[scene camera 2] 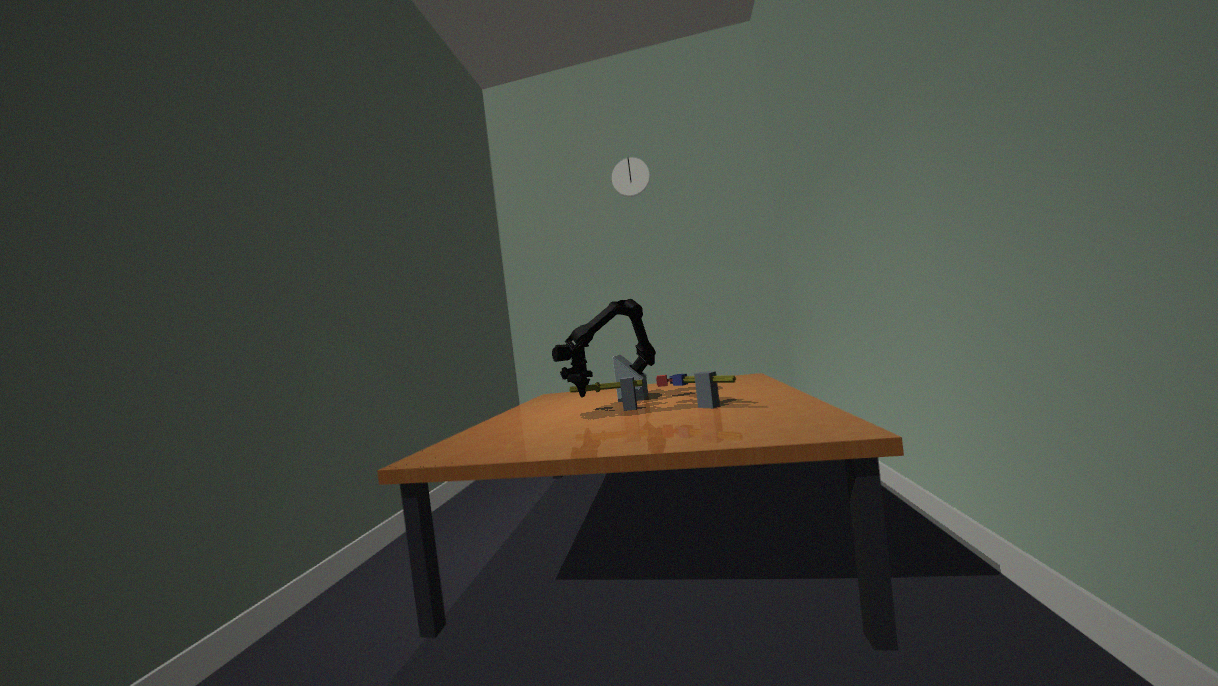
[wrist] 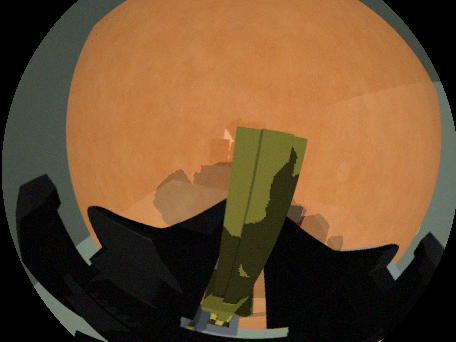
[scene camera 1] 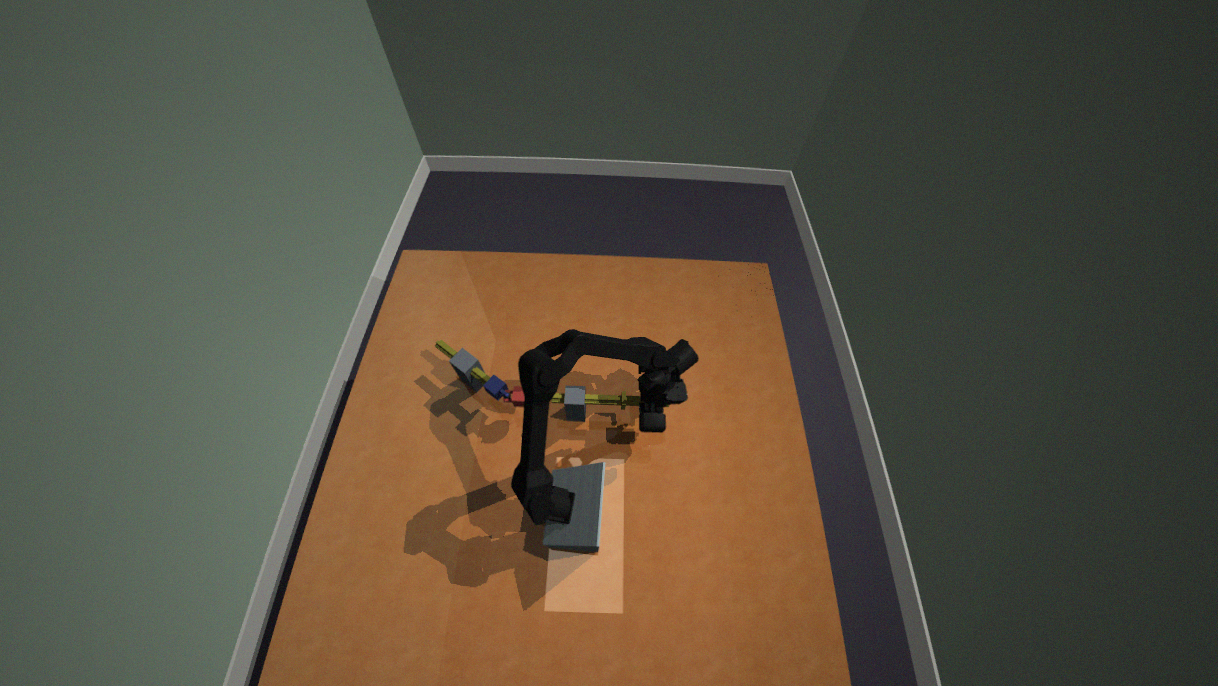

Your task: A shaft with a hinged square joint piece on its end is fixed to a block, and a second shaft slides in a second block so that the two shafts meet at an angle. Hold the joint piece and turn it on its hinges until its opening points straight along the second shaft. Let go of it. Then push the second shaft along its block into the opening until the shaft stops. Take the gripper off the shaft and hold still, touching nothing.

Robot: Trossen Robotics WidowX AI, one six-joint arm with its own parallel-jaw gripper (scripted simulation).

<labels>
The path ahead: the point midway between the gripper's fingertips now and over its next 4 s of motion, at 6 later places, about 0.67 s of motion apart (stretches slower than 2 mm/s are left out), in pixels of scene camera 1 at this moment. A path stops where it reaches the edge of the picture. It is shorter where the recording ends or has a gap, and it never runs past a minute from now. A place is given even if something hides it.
The gripper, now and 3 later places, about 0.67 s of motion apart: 647, 406; 637, 405; 625, 405; 613, 405
</labels>
